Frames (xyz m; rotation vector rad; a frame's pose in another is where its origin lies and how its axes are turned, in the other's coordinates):
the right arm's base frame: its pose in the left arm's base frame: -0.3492 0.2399 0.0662 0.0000 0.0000 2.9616
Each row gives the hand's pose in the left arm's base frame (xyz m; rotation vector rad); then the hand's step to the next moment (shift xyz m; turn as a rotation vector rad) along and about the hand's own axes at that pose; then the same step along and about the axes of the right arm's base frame.
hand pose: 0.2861 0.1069 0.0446 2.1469 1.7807 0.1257
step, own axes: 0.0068 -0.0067 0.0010 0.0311 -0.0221 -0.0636
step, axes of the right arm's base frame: 0.0058 -0.0064 -0.0041 0.0402 -0.0400 0.0478
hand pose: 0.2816 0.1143 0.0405 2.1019 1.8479 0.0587
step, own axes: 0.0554 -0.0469 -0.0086 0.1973 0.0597 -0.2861
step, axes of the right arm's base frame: 0.0487 -0.0523 -0.0156 0.0299 -0.2487 0.2482
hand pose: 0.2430 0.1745 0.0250 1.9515 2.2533 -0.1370
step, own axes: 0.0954 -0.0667 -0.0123 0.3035 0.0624 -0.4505
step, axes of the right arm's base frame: 0.0938 -0.0697 -0.0071 0.0748 -0.3747 0.3911
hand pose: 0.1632 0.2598 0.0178 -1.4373 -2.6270 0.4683
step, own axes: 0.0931 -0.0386 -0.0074 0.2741 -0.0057 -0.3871
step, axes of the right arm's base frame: 0.0894 -0.0447 0.0146 0.1149 -0.2937 0.3543
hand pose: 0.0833 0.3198 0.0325 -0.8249 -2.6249 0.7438
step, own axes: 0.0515 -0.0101 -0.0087 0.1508 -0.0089 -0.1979
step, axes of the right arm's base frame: 0.0460 -0.0191 0.0188 0.0701 -0.1503 0.1857
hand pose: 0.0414 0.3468 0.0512 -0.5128 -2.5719 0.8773
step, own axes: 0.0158 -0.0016 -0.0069 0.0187 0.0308 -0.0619
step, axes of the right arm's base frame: 0.0124 -0.0073 0.0097 -0.0073 -0.0646 0.0302
